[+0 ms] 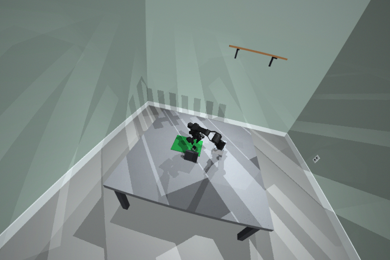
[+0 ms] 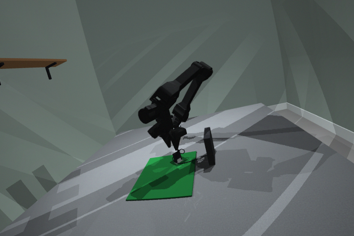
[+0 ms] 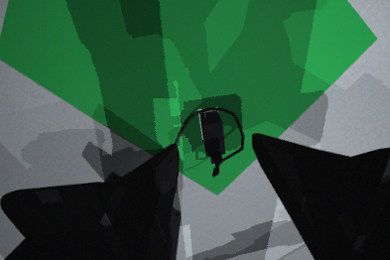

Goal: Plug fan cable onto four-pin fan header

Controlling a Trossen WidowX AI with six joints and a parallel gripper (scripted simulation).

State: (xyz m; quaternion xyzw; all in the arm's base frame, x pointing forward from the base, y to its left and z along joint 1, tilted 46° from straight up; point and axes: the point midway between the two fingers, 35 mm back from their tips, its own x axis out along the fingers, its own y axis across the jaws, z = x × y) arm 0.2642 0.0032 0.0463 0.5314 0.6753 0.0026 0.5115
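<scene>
Now: gripper tip 10 mm past the black plug, 10 mm to the right of it and 50 mm above it. Round my gripper tip: black fan (150 mm to the left, 20 mm below); then green board (70 mm ahead, 40 mm to the right, 90 mm below).
</scene>
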